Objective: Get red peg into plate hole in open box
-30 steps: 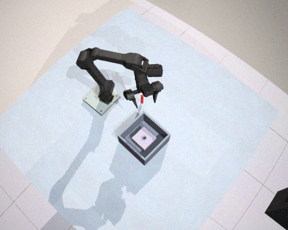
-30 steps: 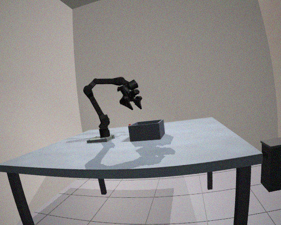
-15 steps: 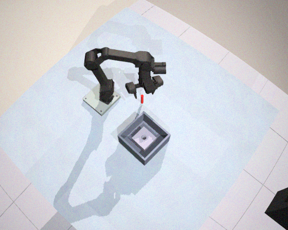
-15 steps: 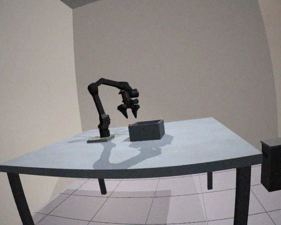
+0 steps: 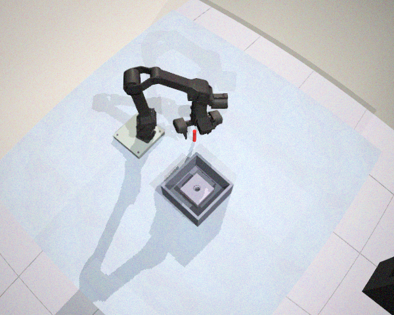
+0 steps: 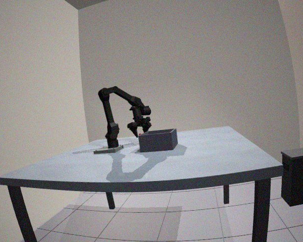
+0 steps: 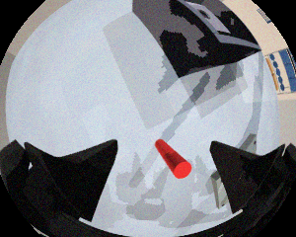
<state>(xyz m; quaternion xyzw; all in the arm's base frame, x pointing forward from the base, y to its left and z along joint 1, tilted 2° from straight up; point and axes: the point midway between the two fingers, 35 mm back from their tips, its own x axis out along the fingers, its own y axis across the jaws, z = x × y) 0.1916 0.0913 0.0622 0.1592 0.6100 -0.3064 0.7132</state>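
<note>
My gripper tip is now 10 mm past the red peg and 10 mm above it. Also, from my gripper tip: pale plate 190 mm to the right, 110 mm ahead, 10 mm below; dark grey box 190 mm to the right, 110 mm ahead, 30 mm below.
</note>
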